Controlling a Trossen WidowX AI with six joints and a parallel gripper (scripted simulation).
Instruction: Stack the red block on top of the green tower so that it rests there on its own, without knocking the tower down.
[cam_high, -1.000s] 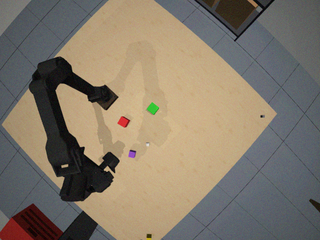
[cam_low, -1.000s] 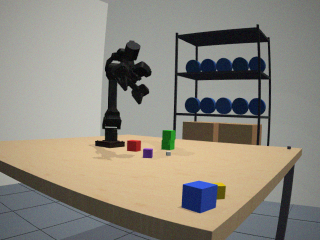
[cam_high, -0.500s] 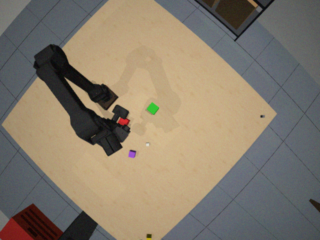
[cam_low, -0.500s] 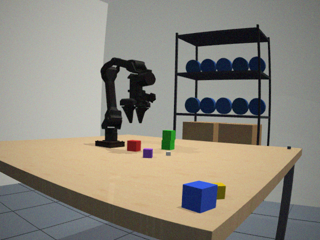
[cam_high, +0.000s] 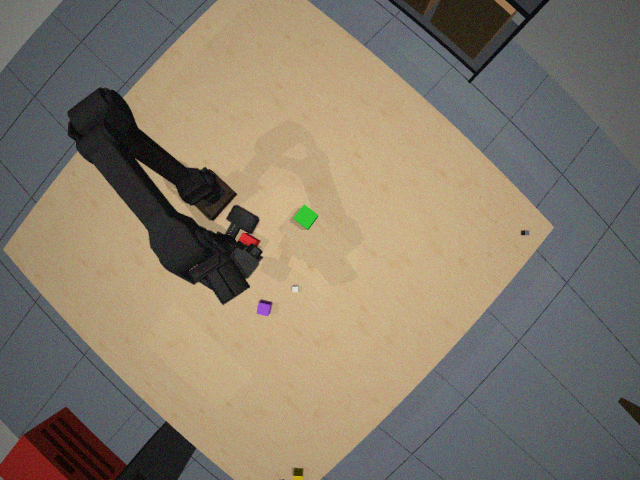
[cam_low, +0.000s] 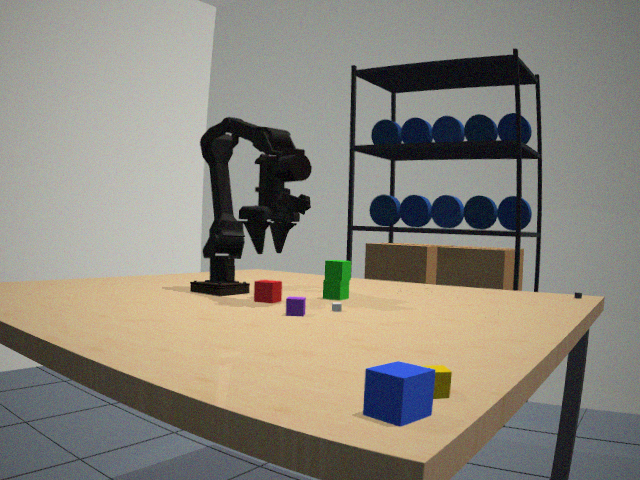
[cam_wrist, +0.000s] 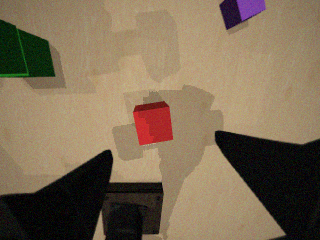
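Now: gripper tip 90 mm above the red block and 10 mm past it. The rest, counted from my gripper tip: tiny white cube: 180 mm ahead, 100 mm below, 30 mm to the left; then yellow cube: 650 mm ahead, 350 mm to the right, 90 mm below; then purple cube: 170 mm ahead, 90 mm below, 80 mm to the right.
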